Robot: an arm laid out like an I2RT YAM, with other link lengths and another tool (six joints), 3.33 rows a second.
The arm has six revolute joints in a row. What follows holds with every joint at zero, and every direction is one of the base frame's.
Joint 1 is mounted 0.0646 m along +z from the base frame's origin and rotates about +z.
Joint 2 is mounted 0.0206 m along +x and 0.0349 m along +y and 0.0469 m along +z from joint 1 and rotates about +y.
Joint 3 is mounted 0.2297 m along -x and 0.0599 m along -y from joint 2 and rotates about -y.
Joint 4 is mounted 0.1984 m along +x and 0.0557 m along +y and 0.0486 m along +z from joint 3 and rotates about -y.
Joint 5 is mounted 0.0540 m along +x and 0.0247 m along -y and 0.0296 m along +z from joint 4 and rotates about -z.
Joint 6 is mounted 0.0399 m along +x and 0.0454 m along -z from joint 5 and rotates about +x.
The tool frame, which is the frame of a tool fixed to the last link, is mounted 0.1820 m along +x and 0.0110 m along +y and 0.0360 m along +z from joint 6; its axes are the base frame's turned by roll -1.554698, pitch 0.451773 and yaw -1.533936 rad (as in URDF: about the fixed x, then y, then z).
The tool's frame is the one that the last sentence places.
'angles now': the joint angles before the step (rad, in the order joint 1, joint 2, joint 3, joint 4, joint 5, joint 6). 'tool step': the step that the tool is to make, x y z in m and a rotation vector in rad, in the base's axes. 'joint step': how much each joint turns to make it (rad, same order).
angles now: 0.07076 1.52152 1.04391 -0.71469 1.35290 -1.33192
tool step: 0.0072 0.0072 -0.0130 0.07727 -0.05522 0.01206
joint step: -0.00011 0.00000 0.00010 -0.00012 -0.07252 0.06256
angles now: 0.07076 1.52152 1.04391 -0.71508 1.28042 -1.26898
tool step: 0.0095 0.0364 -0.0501 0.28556 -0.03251 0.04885
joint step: 0.00004 0.00001 0.00057 -0.05861 -0.28266 0.12100
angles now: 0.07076 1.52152 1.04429 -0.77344 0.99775 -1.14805
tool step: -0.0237 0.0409 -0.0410 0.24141 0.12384 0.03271
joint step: -0.00004 -0.00016 0.00001 -0.14279 -0.24988 0.04609
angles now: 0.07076 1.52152 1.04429 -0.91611 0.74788 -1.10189
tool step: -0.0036 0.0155 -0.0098 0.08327 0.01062 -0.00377
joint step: 0.00016 -0.00020 -0.00034 -0.01981 -0.08199 0.02346
